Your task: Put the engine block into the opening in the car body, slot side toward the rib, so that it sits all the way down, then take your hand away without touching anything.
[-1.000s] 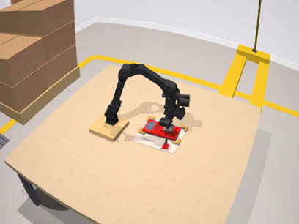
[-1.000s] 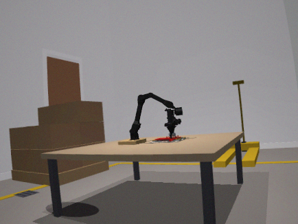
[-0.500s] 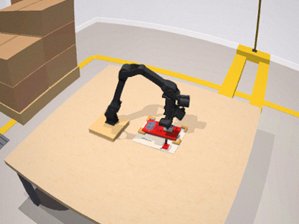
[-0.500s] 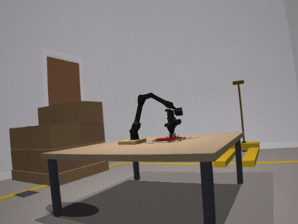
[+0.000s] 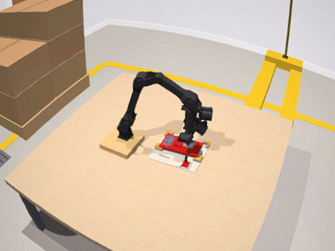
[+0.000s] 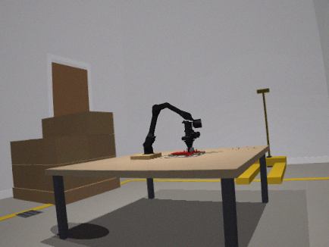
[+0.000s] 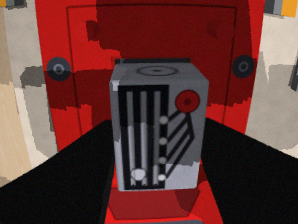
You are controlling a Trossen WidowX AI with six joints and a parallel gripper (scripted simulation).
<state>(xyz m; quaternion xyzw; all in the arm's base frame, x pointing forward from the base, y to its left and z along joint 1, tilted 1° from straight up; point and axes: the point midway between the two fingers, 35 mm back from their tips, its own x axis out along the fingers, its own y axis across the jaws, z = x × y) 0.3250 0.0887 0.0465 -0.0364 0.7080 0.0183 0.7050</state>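
My gripper tip is now 1 cm above the grey engine block.
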